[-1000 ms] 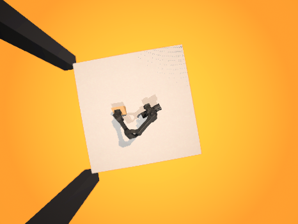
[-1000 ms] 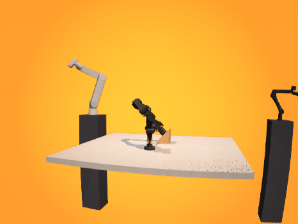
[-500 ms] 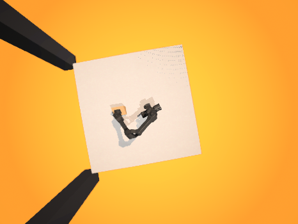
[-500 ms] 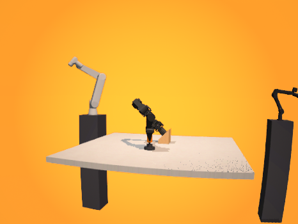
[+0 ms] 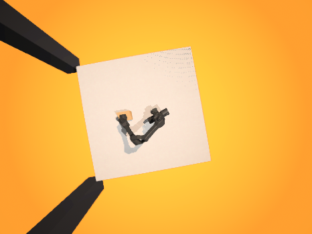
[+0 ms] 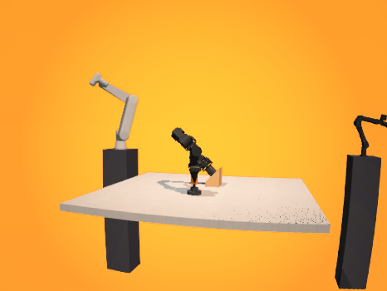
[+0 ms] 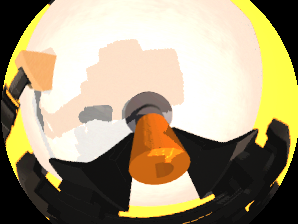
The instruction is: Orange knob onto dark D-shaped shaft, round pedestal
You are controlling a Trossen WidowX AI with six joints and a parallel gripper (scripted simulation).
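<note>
Now: gripper tip 2 cm below the orange knob. Also, from my gripper tip: round dark pedestal 4 cm below.
</note>
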